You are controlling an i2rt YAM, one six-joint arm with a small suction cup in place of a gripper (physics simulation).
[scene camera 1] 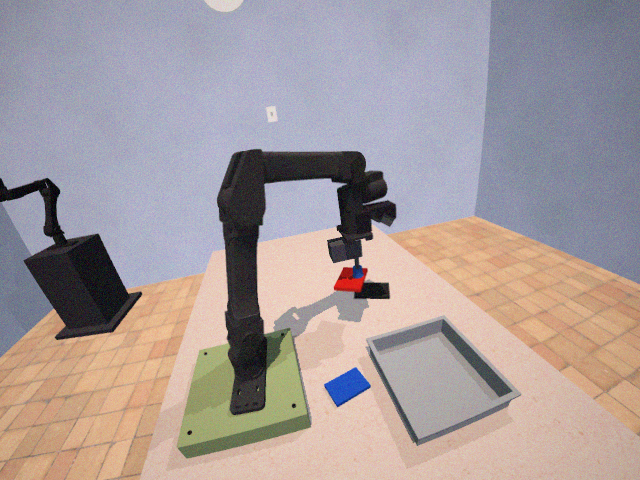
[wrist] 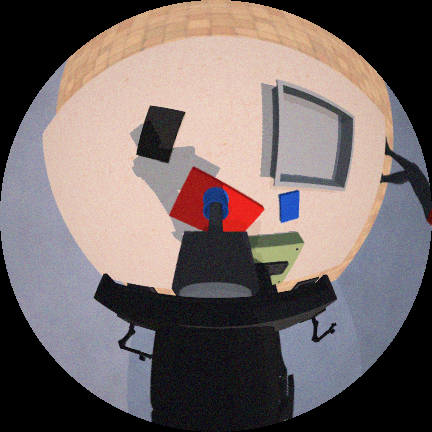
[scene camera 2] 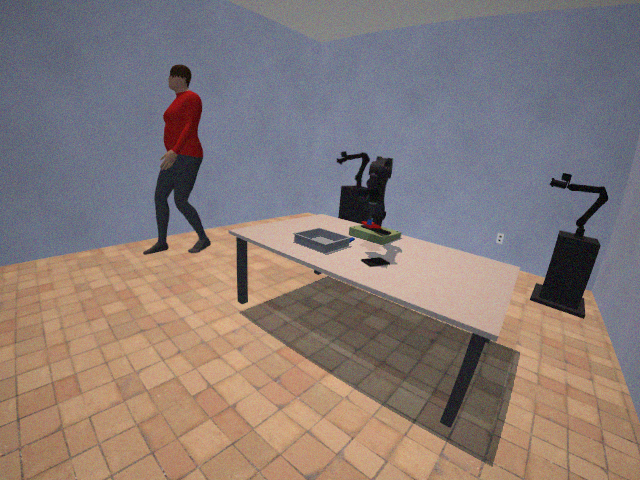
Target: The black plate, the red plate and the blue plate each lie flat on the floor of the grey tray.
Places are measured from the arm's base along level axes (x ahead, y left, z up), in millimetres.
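Pixels of known places: hand, tool point: (scene camera 1: 358, 278) (wrist: 215, 193) (scene camera 2: 368, 226); arm's base, link origin: (scene camera 1: 251, 371) (wrist: 258, 268) (scene camera 2: 375, 230).
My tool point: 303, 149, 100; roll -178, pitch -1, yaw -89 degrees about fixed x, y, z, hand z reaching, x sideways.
Observation:
For each thing: its middle in the pictures, then the offset to it from my tool point, as dx, dy, dz. Level surfaces: height alone.
- red plate, body centre: (wrist: 215, 209) (scene camera 1: 351, 278) (scene camera 2: 371, 224) -20, -1, +5
- black plate, body centre: (wrist: 157, 132) (scene camera 1: 372, 290) (scene camera 2: 375, 261) +81, +121, -143
- blue plate, body centre: (scene camera 1: 347, 386) (wrist: 289, 206) (scene camera 2: 347, 239) -94, -204, -143
- grey tray, body centre: (scene camera 1: 433, 371) (wrist: 318, 140) (scene camera 2: 322, 239) +98, -237, -122
- long table, surface height: dz -148
My suction cup (scene camera 1: 357, 272) (scene camera 2: 369, 222) (wrist: 215, 202) is shut on the red plate (scene camera 1: 346, 280) (scene camera 2: 375, 226) (wrist: 187, 200), which hangs about level, well above the table. The black plate (scene camera 1: 379, 290) (scene camera 2: 375, 261) (wrist: 161, 134) lies flat on the table, beyond the red plate in scene camera 1. The blue plate (scene camera 1: 347, 386) (scene camera 2: 352, 239) (wrist: 289, 206) lies flat on the table between the green base and the tray; the tray hides most of it in scene camera 2. The grey tray (scene camera 1: 392, 388) (scene camera 2: 324, 249) (wrist: 275, 135) stands on the table, and its floor shows bare.
The green base block (scene camera 1: 211, 413) (scene camera 2: 372, 237) (wrist: 295, 252) carries the arm. The long table (scene camera 1: 279, 258) (scene camera 2: 454, 289) (wrist: 220, 90) has its edge beyond the tray. A person in a red top (scene camera 2: 183, 124) stands on the floor. Dark pedestals (scene camera 1: 77, 284) (scene camera 2: 567, 268) with other arms stand away from the table.

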